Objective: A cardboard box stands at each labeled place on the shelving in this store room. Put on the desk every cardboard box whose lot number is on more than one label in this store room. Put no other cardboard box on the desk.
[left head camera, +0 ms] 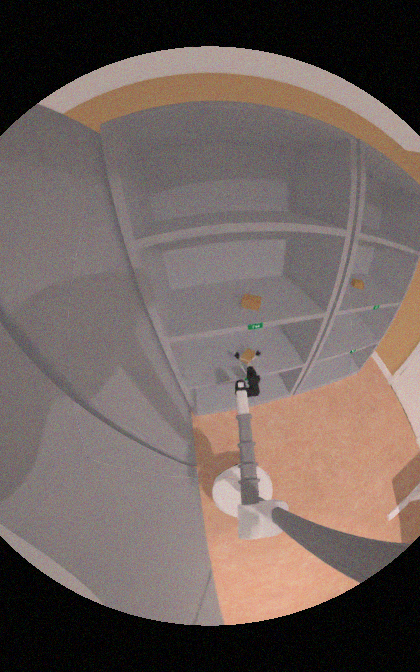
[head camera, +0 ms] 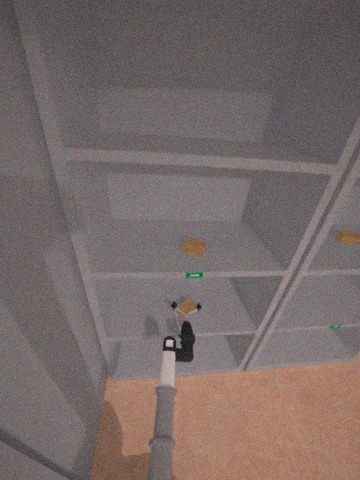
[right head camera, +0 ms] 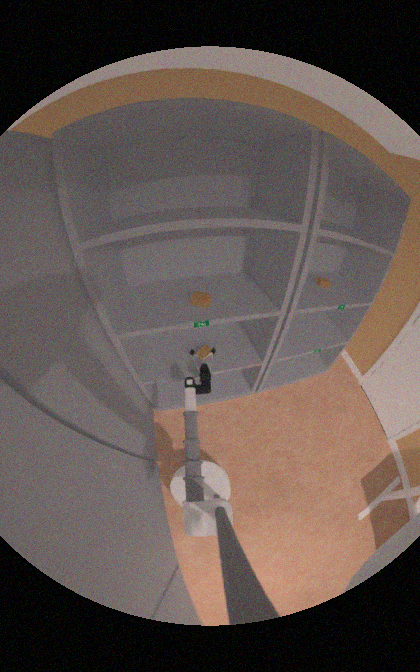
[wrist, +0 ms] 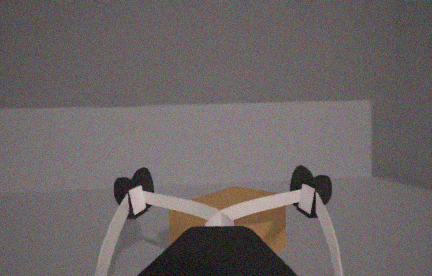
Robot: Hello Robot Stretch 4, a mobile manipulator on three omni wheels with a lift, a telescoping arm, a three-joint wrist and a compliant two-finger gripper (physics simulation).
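Places are measured from the robot's base along level axes (x ahead, y down, z left), in metres.
Pixels of known places: gripper, fingertip midpoint: [head camera: 186, 302] [wrist: 221, 183].
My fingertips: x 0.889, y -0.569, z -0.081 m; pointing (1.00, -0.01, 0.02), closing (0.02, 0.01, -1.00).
Note:
Ahead of a thing's pixels: the offset from my fingertips to its middle. "spot": to the spot under its first point.
My gripper [head camera: 186, 306] [left head camera: 247, 354] [right head camera: 202, 351] [wrist: 221, 183] is open, its fingers wide apart, inside a lower shelf bay. A cardboard box @[dx -0.006, dy +0.038, dz -0.007 m] [head camera: 188, 308] [left head camera: 248, 356] [right head camera: 204, 353] [wrist: 260, 227] stands in that bay, turned at an angle. In the wrist view it shows low between the fingers, partly hidden by the gripper body; neither fingertip touches it there. A second cardboard box @[dx -0.017, dy -0.419, dz -0.005 m] [head camera: 195, 247] [left head camera: 251, 301] [right head camera: 201, 299] stands one shelf higher, above a green label @[spot: dx -0.164, dy -0.375, dz -0.001 m] [head camera: 194, 275] [left head camera: 255, 326] [right head camera: 201, 324], too blurred to read. The desk cannot be made out.
A third cardboard box @[dx +0.194, dy -0.419, dz -0.906 m] [head camera: 348, 237] [left head camera: 357, 284] [right head camera: 323, 282] stands in the right-hand shelf column. Green labels [left head camera: 376, 307] [right head camera: 341, 307] mark shelf edges there. An upright divider [head camera: 312, 215] separates the columns. A tall grey surface [left head camera: 125, 525] runs along the left. White furniture legs [right head camera: 380, 497] show at the right.

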